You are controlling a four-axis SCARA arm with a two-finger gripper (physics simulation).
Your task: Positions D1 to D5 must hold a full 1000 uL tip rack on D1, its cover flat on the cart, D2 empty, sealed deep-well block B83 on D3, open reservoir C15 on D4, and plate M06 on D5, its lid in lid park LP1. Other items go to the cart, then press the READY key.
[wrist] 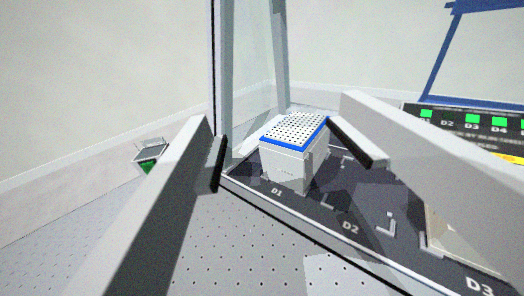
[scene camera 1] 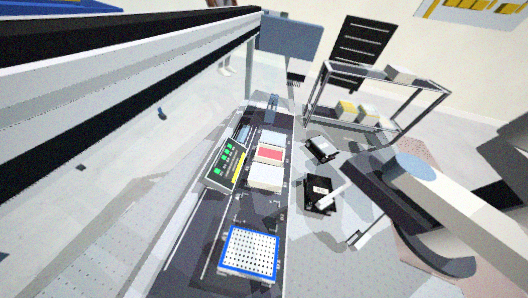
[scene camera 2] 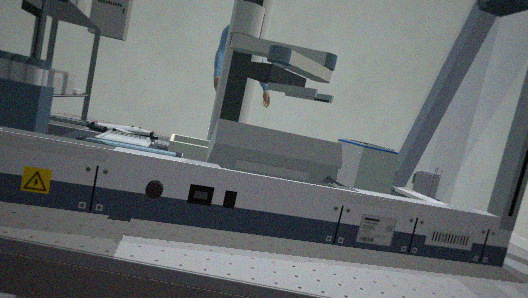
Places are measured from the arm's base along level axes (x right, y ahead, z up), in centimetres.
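Where they show: gripper, fingertip midpoint: (wrist: 274,117) (scene camera 1: 333,224) (scene camera 2: 324,96); arm's base at its link origin: (scene camera 1: 426,234).
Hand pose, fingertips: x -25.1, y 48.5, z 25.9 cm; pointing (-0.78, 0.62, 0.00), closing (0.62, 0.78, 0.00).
Observation:
Each offset is from my fingertips to the centre of the thing. "pt": to the spot under its first point.
My gripper (scene camera 1: 341,221) (scene camera 2: 324,98) (wrist: 274,117) hangs high, its fingers apart with nothing between them. In the wrist view the blue-rimmed tip rack @(dx -8.9, dy +13.9, dz -14.1 cm) (scene camera 1: 250,252) (scene camera 2: 370,167) (wrist: 295,131) stands on D1 beyond the fingers. D2 bears no labware. A white block @(dx +15.5, dy +18.2, dz -16.6 cm) (scene camera 1: 266,176) stands on D3, a reservoir @(dx +27.7, dy +20.7, dz -17.4 cm) (scene camera 1: 270,154) with red inside on D4, and a pale plate @(dx +39.9, dy +22.9, dz -18.3 cm) (scene camera 1: 273,137) on D5. A pale lid @(dx +49.2, dy -2.8, dz -19.3 cm) (scene camera 1: 322,145) lies on the black lid park. The cart @(pt dx +66.2, dy +9.7, dz -1.9 cm) (scene camera 1: 316,93) holds yellow-topped boxes @(dx +78.8, dy -10.8, dz -8.9 cm) (scene camera 1: 346,109) @(dx +81.8, dy -23.5, dz -8.9 cm) (scene camera 1: 369,114). Labels B83, C15 and M06 cannot be read.
The black RG stand (scene camera 1: 320,190) lies near a finger in scene view 1. The sloped panel @(pt dx +7.1, dy +32.2, dz -11.7 cm) (scene camera 1: 220,172) (wrist: 465,132) shows green lamps, D2 dark. A small box (scene camera 2: 426,182) (wrist: 150,157) with a green face stands past D1. A glass-side post (wrist: 222,100) rises beside D1.

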